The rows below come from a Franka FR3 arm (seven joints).
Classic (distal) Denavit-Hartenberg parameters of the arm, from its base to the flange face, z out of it. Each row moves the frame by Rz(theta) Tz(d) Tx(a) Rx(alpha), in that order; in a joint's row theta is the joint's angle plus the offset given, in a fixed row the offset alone. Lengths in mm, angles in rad.
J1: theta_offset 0  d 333  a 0  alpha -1.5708
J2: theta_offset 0  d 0  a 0  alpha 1.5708
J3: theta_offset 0  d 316  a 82.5  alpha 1.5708
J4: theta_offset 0  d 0  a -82.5  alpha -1.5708
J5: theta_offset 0  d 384  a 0  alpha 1.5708
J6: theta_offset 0  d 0  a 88  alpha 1.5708
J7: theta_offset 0  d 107  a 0  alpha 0
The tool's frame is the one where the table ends.
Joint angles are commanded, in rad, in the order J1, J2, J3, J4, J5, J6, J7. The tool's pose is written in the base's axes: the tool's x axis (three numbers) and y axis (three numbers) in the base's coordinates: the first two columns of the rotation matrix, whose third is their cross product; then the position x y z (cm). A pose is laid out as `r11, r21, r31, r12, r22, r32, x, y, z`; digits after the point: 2 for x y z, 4 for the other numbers.
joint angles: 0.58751 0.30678 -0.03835 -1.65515 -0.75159 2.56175 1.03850
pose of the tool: 0.6841, 0.0316, 0.7287, 0.0213, -0.9995, 0.0234, 58.32, 37.26, 49.68
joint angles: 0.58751 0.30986 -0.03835 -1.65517 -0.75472 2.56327 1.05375
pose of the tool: 0.6846, 0.0202, 0.7286, 0.0130, -0.9998, 0.0155, 58.36, 37.30, 49.48
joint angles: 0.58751 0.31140 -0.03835 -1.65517 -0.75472 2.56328 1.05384
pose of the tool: 0.6855, 0.0208, 0.7277, 0.0130, -0.9998, 0.0163, 58.38, 37.32, 49.38
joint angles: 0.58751 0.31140 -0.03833 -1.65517 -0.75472 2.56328 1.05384
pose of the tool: 0.6855, 0.0208, 0.7277, 0.0130, -0.9998, 0.0163, 58.38, 37.32, 49.38
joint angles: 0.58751 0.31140 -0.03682 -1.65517 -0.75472 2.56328 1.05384
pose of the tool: 0.6857, 0.0215, 0.7276, 0.0145, -0.9998, 0.0159, 58.33, 37.40, 49.37
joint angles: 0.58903 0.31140 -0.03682 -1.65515 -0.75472 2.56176 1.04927
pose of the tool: 0.6861, 0.0271, 0.7270, 0.0181, -0.9996, 0.0201, 58.28, 37.47, 49.36
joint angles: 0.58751 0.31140 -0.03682 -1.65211 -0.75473 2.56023 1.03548
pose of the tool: 0.6845, 0.0387, 0.7279, 0.0251, -0.9992, 0.0295, 58.37, 37.39, 49.50
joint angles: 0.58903 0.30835 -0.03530 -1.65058 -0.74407 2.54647 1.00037
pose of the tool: 0.6898, 0.0648, 0.7210, 0.0397, -0.9979, 0.0517, 58.28, 37.40, 49.67
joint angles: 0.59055 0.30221 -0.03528 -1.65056 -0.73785 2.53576 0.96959
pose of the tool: 0.6912, 0.0889, 0.7171, 0.0536, -0.9960, 0.0718, 58.17, 37.33, 49.99
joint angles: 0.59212 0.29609 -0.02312 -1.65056 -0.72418 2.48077 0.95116
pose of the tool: 0.7145, 0.1000, 0.6924, 0.0430, -0.9941, 0.0993, 57.76, 37.46, 49.88
